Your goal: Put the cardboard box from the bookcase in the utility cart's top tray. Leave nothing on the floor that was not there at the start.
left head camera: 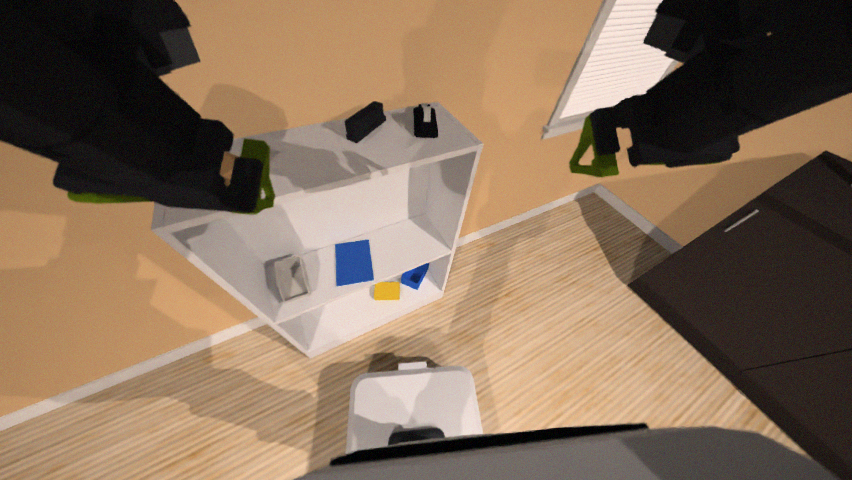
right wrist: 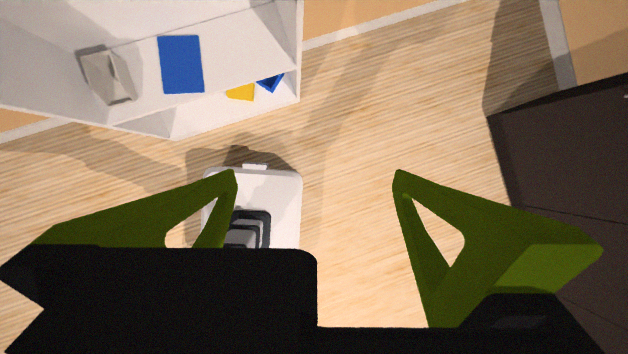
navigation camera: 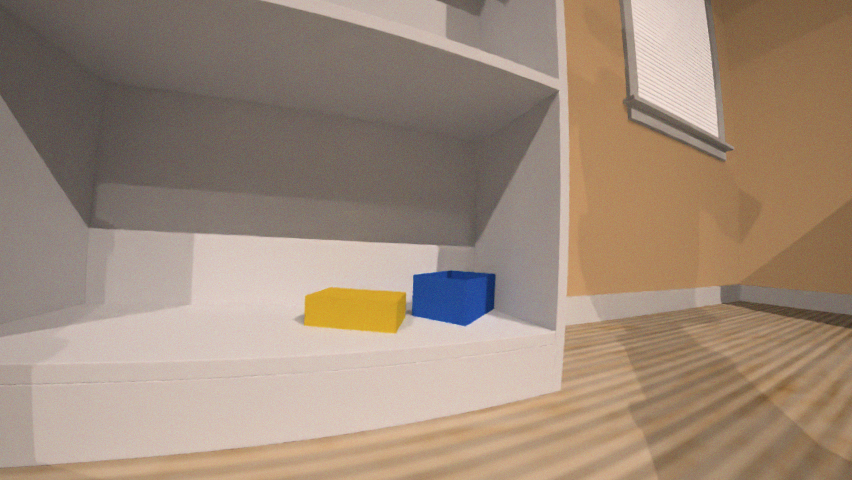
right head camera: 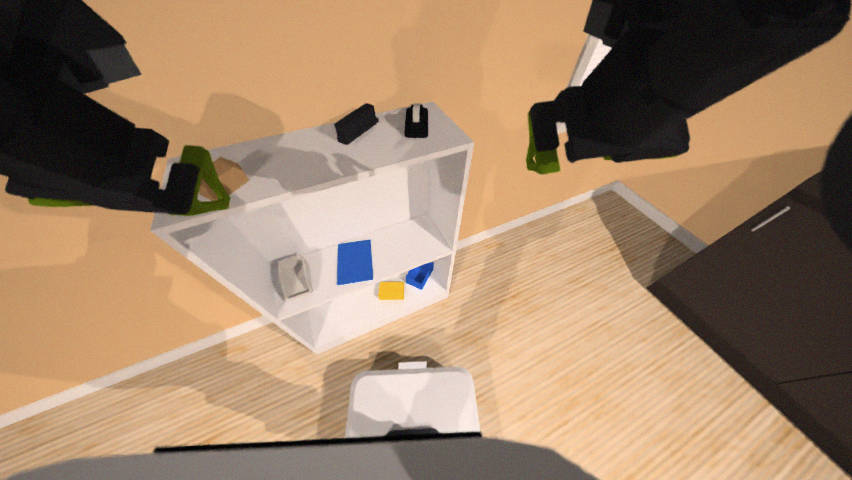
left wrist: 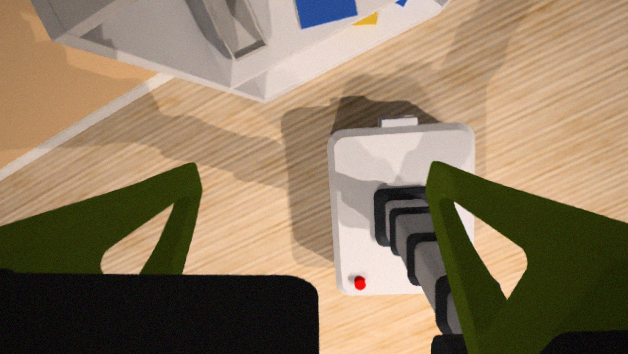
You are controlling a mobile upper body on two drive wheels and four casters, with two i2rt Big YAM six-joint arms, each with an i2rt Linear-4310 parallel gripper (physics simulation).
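Places are measured from the left arm's base along level axes (x ahead, y left, z up), in millimetres.
Where they show: left gripper, between the fingertips: [left head camera: 226, 197] [right head camera: 186, 200] [left wrist: 313, 175]; right gripper, between the fingertips: [left head camera: 605, 163] [right wrist: 314, 178] [right head camera: 565, 160].
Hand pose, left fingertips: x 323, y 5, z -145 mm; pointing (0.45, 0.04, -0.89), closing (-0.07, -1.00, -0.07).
Observation:
Things, the pixels of their top centre, and the offset from my left fingertips. "*": a spot on its surface instead.
- brown cardboard box, centre of its top: [left head camera: 219, 166] [right head camera: 212, 170] 190 mm left, 264 mm ahead, 155 mm down
- grey bin, a spot on its surface: [left head camera: 290, 277] * 254 mm left, 319 mm ahead, 737 mm down
- blue item, centre of its top: [left head camera: 353, 261] [right head camera: 354, 260] [right wrist: 180, 64] 9 mm left, 390 mm ahead, 741 mm down
- yellow block, centre of its top: [navigation camera: 359, 294] [left head camera: 386, 289] [right head camera: 391, 288] [right wrist: 239, 89] 111 mm right, 437 mm ahead, 1120 mm down
- blue box, centre of its top: [navigation camera: 457, 274] [left head camera: 415, 269] [right head camera: 419, 269] [right wrist: 270, 71] 277 mm right, 539 mm ahead, 1090 mm down
The brown cardboard box [right head camera: 233, 172] sits on the bookcase top near its left end, partly behind my left gripper in the right head view; in the left head view that gripper largely hides it. The white bookcase [left head camera: 399, 149] [right head camera: 387, 149] [left wrist: 300, 80] [right wrist: 210, 117] [navigation camera: 298, 405] stands against the wall. My left gripper [left head camera: 199, 196] [right head camera: 134, 199] [left wrist: 313, 175] is open and empty, in front of the bookcase's left end. My right gripper [left head camera: 646, 162] [right head camera: 596, 156] [right wrist: 314, 178] is open and empty, off to the bookcase's right. The utility cart does not show.
Black items [left head camera: 364, 122] [left head camera: 425, 122] stand on the bookcase top. A grey bin [left head camera: 290, 277] and blue item [left head camera: 354, 262] are on the middle shelf; a yellow block [navigation camera: 354, 310] and blue box [navigation camera: 447, 298] are below. The white base [left wrist: 355, 155] is close in front. A dark cabinet [left head camera: 745, 286] stands right.

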